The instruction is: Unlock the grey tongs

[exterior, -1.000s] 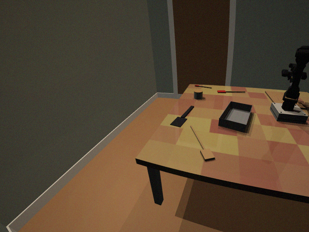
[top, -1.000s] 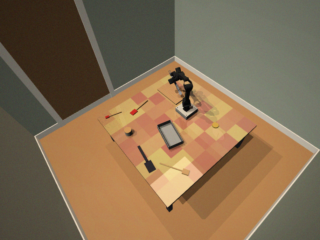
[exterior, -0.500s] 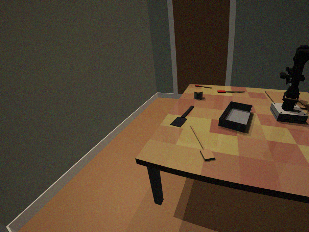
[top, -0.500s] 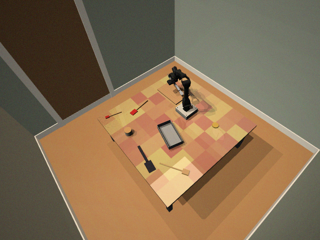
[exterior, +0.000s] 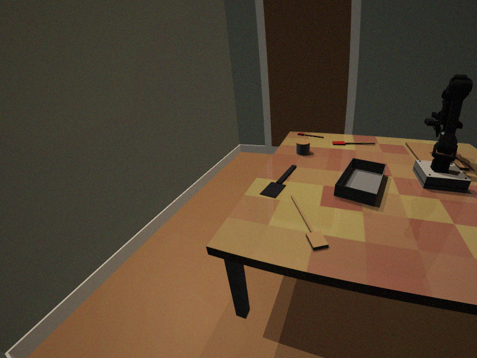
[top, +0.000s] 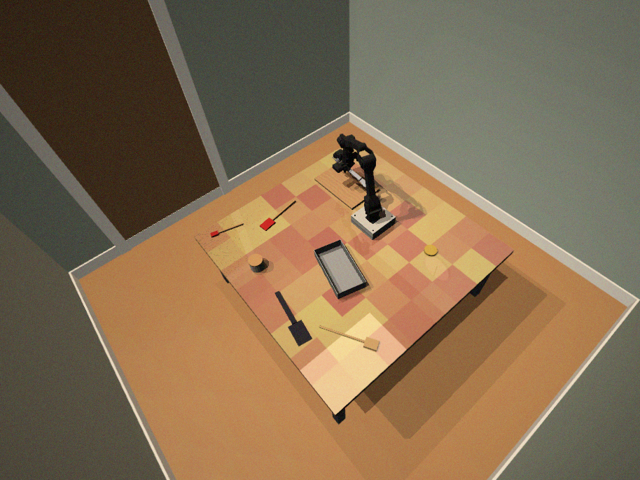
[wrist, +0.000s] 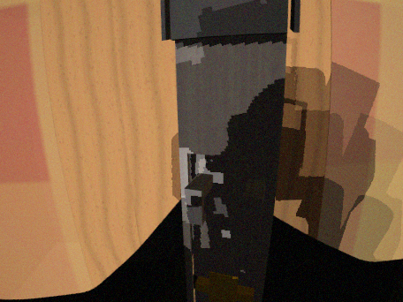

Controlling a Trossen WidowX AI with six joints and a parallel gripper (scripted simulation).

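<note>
My gripper tip is now 11 cm above the wooden board. The rest, counted from my gripper tip: roasting tin: 47 cm to the left, 46 cm ahead, 8 cm below; red spatula: 50 cm ahead, 11 cm below, 8 cm to the right; yellow lock piece: 4 cm above, 1 cm to the left.
</note>
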